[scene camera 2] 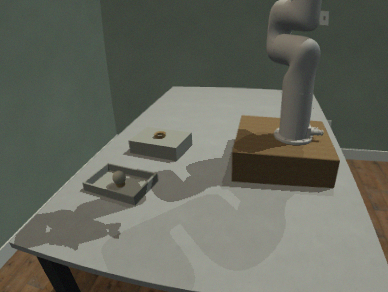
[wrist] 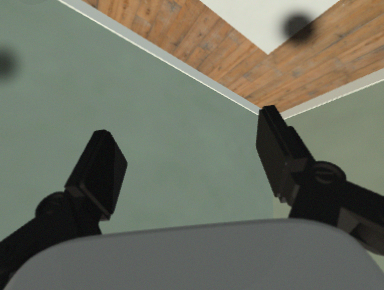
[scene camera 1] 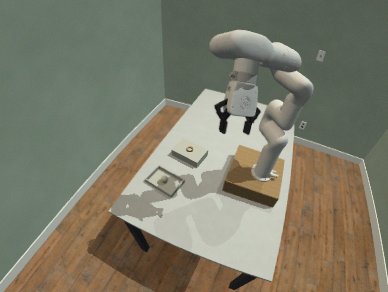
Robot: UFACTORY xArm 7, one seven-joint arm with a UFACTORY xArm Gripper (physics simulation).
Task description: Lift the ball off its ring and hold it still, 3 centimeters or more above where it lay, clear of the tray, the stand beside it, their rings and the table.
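Frame: origin at the arm's base, x ahead, y left, z up, level; millimetres.
Seen in the pictures: gripper, between the fingertips: (wrist: 185, 137) (scene camera 1: 234, 133); arm's base, origin of its link: (scene camera 2: 293, 136) (scene camera 1: 261, 172).
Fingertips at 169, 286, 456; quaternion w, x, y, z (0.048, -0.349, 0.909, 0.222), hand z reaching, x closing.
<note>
Offsets run from my fingertips to a thing's top centre, as dx, dy, dz. "spot": to the spot under its first point. Level surfaces: height alone.
A small beige ball @[+334, -71, -499] (scene camera 1: 164, 179) (scene camera 2: 119, 177) rests on its ring, which is mostly hidden under it, inside the shallow grey tray @[+334, -71, -521] (scene camera 1: 154, 189) (scene camera 2: 111, 193). The pale box-shaped stand (scene camera 1: 195, 158) (scene camera 2: 160, 148) is beside the tray, with a brown ring @[spot: +292, -326, -499] (scene camera 1: 189, 149) (scene camera 2: 159, 135) lying on its top. My gripper (scene camera 1: 235, 131) (wrist: 185, 137) is open and empty, high above the table and well apart from the ball. The gripper does not show in scene camera 2. The ball does not show in the wrist view.
The arm stands on a wooden block (scene camera 1: 250, 189) (scene camera 2: 285, 170) at the right side of the white table @[dz -549] (scene camera 1: 200, 230) (scene camera 2: 210, 110). Arm shadows fall across the table and over part of the tray. Green walls stand behind and at the left. The wrist view shows wall, floor and a table corner @[spot: -297, +191, -549] (wrist: 267, 30).
</note>
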